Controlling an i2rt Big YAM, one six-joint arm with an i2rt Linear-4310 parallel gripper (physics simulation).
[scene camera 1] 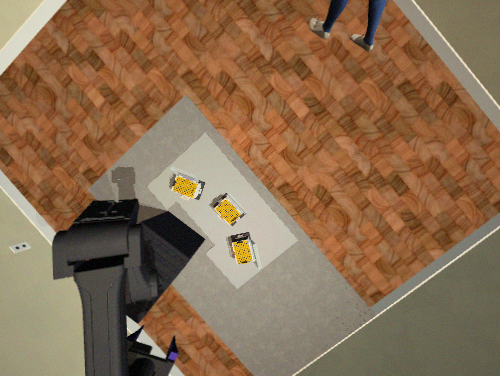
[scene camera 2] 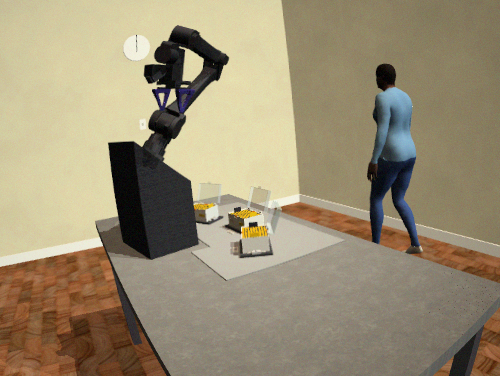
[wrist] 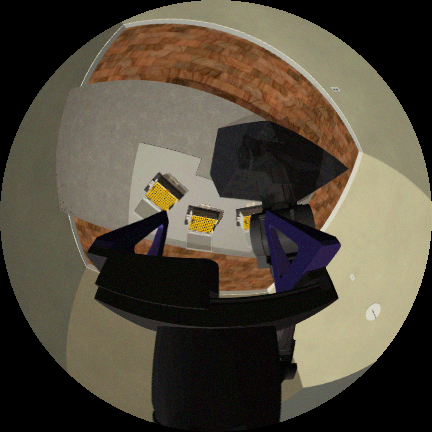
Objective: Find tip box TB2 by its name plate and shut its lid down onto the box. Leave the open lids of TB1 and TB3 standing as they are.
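Seen in the pictures: gripper, fingertip midpoint: (scene camera 1: 158, 331) (scene camera 2: 171, 111) (wrist: 215, 215); arm's base at its link origin: (scene camera 2: 149, 158) (wrist: 272, 172).
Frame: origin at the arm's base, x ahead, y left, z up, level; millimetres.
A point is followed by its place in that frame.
Three white tip boxes with yellow tip racks stand on the pale mat, each with its clear lid open. One (scene camera 1: 185, 187) @(x 225, y 262, z -269 mm) (scene camera 2: 206, 214) (wrist: 246, 223) @(x 254, y 239, z -269 mm) is nearest the arm's pedestal and partly hidden in the wrist view; one (scene camera 1: 228, 212) @(x 347, y 33, z -269 mm) (scene camera 2: 246, 221) (wrist: 202, 224) @(x 348, y 41, z -269 mm) is in the middle; one (scene camera 1: 243, 251) @(x 302, y -184, z -269 mm) (scene camera 2: 255, 243) (wrist: 161, 196) @(x 293, y -181, z -269 mm) is frontmost in scene camera 2. The name plates are too small to read, so I cannot tell which is TB2. My gripper (scene camera 1: 159, 332) @(x 75, y -128, z 149 mm) (scene camera 2: 172, 111) @(x 75, y -128, z 149 mm) (wrist: 215, 215) @(x 75, y -128, z 149 mm) is open and empty, high above the table and away from the boxes.
The pale mat (scene camera 1: 270, 240) @(x 446, y -227, z -326 mm) (scene camera 2: 310, 243) @(x 467, y -254, z -326 mm) lies on the grey table (scene camera 1: 280, 310) @(x 279, y -606, z -329 mm) (scene camera 2: 300, 310) @(x 233, y -621, z -329 mm) (wrist: 100, 135) @(x 161, y -587, z -329 mm). The dark pedestal (scene camera 1: 172, 240) @(x 97, y 71, z -126 mm) (scene camera 2: 160, 210) @(x 10, y -82, z -170 mm) (wrist: 245, 160) @(x 15, y -73, z 10 mm) stands beside the mat. A person (scene camera 1: 370, 25) (scene camera 2: 395, 130) stands on the floor beyond the table.
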